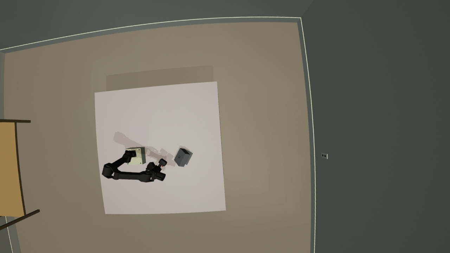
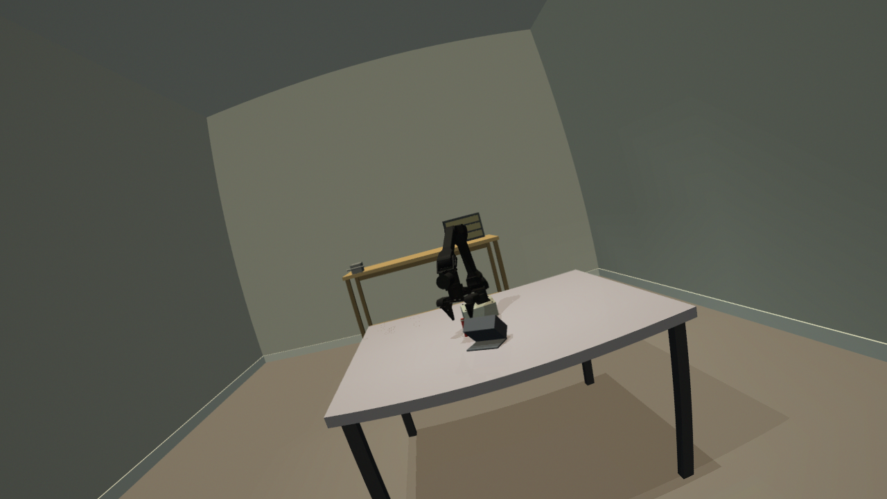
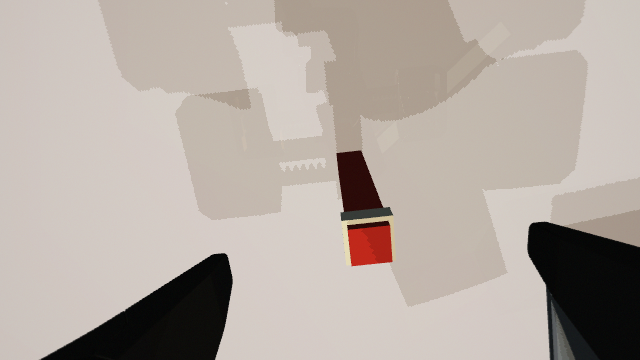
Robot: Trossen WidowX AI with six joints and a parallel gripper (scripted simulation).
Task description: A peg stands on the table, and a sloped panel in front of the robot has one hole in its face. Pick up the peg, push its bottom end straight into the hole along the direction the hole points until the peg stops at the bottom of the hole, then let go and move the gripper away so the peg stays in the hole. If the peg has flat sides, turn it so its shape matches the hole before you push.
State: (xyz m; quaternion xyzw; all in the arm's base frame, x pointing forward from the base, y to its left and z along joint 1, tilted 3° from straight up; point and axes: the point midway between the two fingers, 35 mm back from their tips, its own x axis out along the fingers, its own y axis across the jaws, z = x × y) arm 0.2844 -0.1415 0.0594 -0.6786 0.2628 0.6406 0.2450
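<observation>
Now: gripper tip 2 cm above the red peg. From my gripper tip the other things lie so: grey sloped panel block: 18 cm ahead, 6 cm to the left, 2 cm below.
</observation>
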